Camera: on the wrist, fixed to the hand. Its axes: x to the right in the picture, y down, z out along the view.
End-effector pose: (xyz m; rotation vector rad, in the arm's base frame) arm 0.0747 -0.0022 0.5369 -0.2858 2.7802 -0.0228
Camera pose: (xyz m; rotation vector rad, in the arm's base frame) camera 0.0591 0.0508 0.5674 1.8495 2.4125 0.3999
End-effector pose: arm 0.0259 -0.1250 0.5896 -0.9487 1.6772 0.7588
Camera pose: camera -0.0347 -0.1251 0.6071 0.4769 2.4289 1.6859
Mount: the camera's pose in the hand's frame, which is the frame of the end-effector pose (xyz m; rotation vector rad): -0.0065 0.0534 -0.0330 -0.0582 0.2000 1.5338
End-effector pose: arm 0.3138 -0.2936 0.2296 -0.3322 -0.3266 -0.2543
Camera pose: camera 0.3325 -0.2553 0.1831 -0.5241 0.1912 1.2055
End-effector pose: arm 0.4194 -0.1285 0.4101 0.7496 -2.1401 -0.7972
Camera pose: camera 0.4349 -0.0998 0.4641 -0.8237 -1.7827 0.0780
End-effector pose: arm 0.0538 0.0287 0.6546 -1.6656 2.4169 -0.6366
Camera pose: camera -0.0010 0.0593 0.6613 0.5224 2.8502 -0.3891
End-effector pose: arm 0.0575 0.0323 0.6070 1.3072 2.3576 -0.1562
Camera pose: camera 0.0942 0.0665 0.6453 2.6923 0.8809 0.5119
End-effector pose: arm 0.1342 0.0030 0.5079 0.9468 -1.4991 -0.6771
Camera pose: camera 0.1568 0.0387 0.5547 -0.3220 -1.5224 0.4834
